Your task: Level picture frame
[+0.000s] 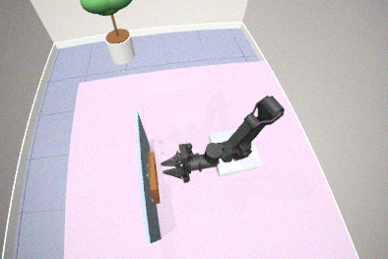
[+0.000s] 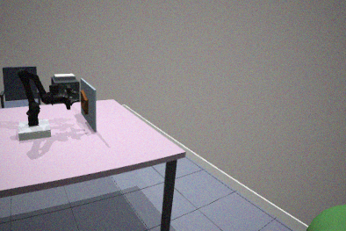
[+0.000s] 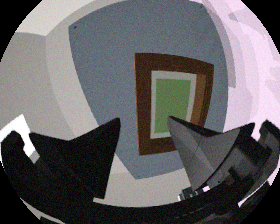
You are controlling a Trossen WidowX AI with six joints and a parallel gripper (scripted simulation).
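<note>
Right now my gripper tip is 50 mm short of the brown wooden picture frame, 10 mm to the right of it and 50 mm above it. From my gripper tip the other things lie so: wall panel: 60 mm ahead, 10 mm to the left, 60 mm below.
</note>
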